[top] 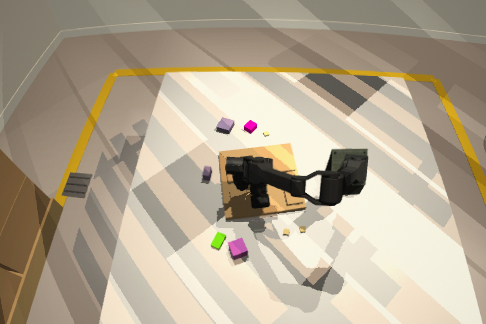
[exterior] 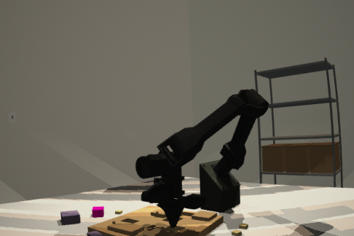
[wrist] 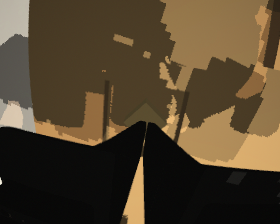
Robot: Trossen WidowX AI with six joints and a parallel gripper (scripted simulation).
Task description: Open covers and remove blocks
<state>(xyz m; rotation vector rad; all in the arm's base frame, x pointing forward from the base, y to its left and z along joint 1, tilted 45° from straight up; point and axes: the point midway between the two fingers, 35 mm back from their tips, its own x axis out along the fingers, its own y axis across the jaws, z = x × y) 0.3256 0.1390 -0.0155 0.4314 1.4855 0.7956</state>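
My gripper tip is 10 mm past the tan puzzle board and 50 mm to the left of it. From my gripper tip the other things lie so: green block (120 mm ahead, 190 mm to the left, 20 mm below); then magenta block (60 mm ahead, 330 mm to the right, 10 mm below).
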